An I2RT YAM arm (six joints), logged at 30 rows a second.
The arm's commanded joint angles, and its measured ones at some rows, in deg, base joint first. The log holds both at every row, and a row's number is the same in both.
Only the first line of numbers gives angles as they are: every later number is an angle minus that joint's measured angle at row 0.
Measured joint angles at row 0: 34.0 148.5 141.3 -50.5 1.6 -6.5
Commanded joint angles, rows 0 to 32: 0.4 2.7 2.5 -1.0 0.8 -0.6; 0.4 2.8 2.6 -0.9 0.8 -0.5; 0.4 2.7 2.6 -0.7 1.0 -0.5; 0.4 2.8 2.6 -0.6 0.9 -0.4; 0.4 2.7 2.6 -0.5 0.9 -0.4; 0.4 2.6 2.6 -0.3 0.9 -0.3; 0.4 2.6 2.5 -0.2 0.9 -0.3; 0.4 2.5 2.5 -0.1 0.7 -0.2; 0.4 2.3 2.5 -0.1 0.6 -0.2; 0.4 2.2 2.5 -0.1 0.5 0.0; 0.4 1.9 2.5 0.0 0.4 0.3; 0.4 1.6 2.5 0.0 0.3 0.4; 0.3 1.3 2.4 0.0 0.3 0.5; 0.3 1.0 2.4 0.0 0.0 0.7; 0.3 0.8 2.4 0.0 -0.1 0.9; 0.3 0.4 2.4 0.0 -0.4 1.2; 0.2 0.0 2.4 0.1 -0.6 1.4; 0.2 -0.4 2.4 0.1 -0.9 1.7; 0.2 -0.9 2.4 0.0 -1.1 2.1; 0.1 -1.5 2.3 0.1 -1.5 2.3; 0.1 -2.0 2.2 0.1 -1.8 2.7; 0.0 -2.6 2.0 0.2 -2.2 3.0; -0.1 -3.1 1.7 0.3 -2.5 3.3; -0.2 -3.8 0.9 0.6 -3.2 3.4; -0.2 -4.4 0.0 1.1 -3.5 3.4; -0.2 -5.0 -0.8 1.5 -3.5 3.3; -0.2 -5.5 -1.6 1.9 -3.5 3.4; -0.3 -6.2 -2.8 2.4 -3.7 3.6; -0.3 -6.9 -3.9 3.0 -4.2 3.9; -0.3 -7.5 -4.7 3.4 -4.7 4.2; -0.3 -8.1 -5.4 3.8 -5.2 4.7; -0.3 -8.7 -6.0 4.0 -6.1 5.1; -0.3 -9.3 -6.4 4.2 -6.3 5.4
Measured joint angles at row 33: -0.3 -5.2 -4.2 2.7 -3.7 3.5
